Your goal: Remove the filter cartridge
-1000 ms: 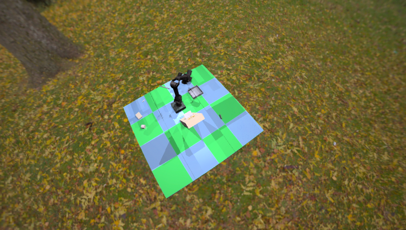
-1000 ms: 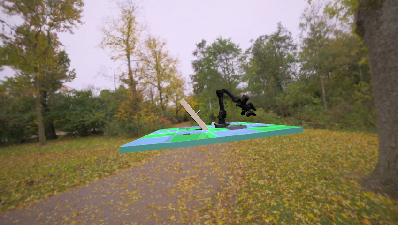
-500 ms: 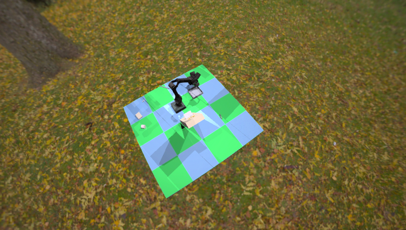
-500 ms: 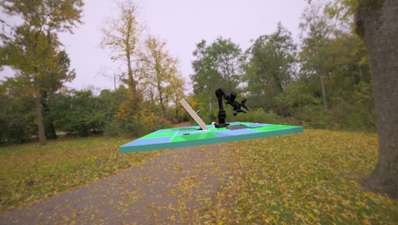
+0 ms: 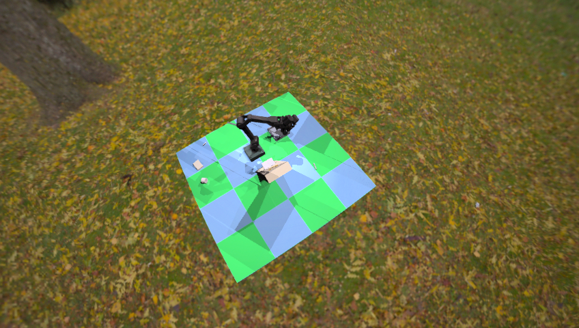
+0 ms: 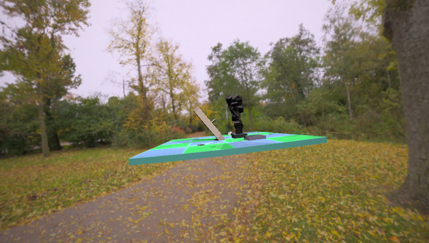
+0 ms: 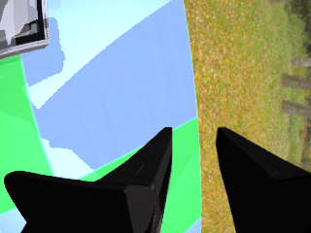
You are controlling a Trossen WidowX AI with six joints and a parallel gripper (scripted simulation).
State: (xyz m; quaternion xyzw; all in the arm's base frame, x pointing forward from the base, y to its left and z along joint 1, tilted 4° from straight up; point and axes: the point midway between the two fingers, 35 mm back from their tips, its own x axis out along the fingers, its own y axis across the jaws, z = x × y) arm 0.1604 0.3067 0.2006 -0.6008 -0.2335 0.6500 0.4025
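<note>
Right now my gripper tip is 210 mm short of the round filter cartridge, 420 mm to the left of it and 70 mm below it. Also, from my gripper tip: thin grey bar: 310 mm ahead, 100 mm to the right, 190 mm below; then pale flat square: 440 mm behind, 800 mm to the right, 190 mm below; then grey square tray: 170 mm behind, 60 mm to the right, 190 mm below.
</note>
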